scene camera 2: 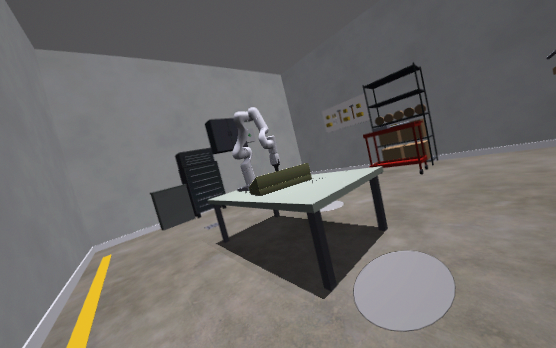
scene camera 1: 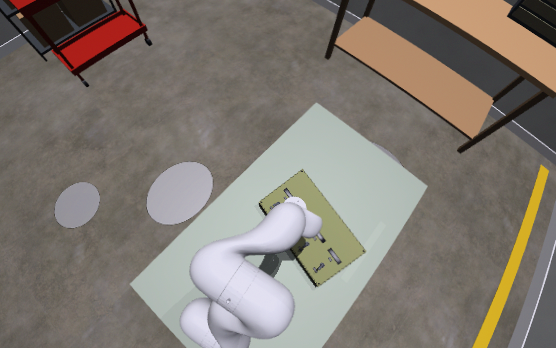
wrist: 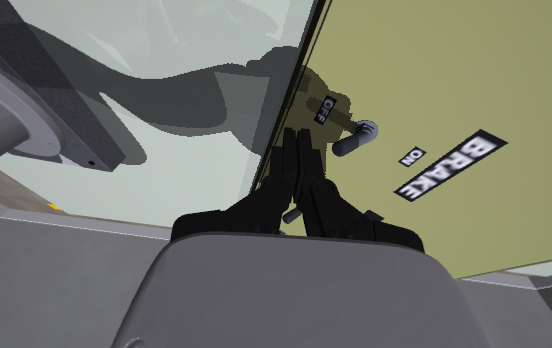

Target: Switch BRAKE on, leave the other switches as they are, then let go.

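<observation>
The olive switch panel (scene camera 1: 337,230) (scene camera 2: 282,179) (wrist: 450,75) sits on the pale green table (scene camera 1: 350,145) (scene camera 2: 345,186). In the wrist view the BRAKE label (wrist: 450,166) is at the right, with the ON label (wrist: 412,156) beside it. The OFF label (wrist: 325,110) is nearer the panel's edge. The BRAKE lever (wrist: 351,141) stands between them, its tip leaning towards the OFF side. My gripper (wrist: 293,145) (scene camera 2: 277,169) is shut and empty, its fingertips left of the lever tip and apart from it. The arm hides the gripper in scene camera 1.
Another lever (wrist: 292,215) shows between the finger linkages. Further levers (scene camera 1: 318,267) (scene camera 1: 303,245) stand on the panel's near part in scene camera 1. The arm (scene camera 1: 242,290) reaches over the table. A red cart (scene camera 1: 100,42) (scene camera 2: 397,163) and a workbench (scene camera 1: 415,75) stand away from it.
</observation>
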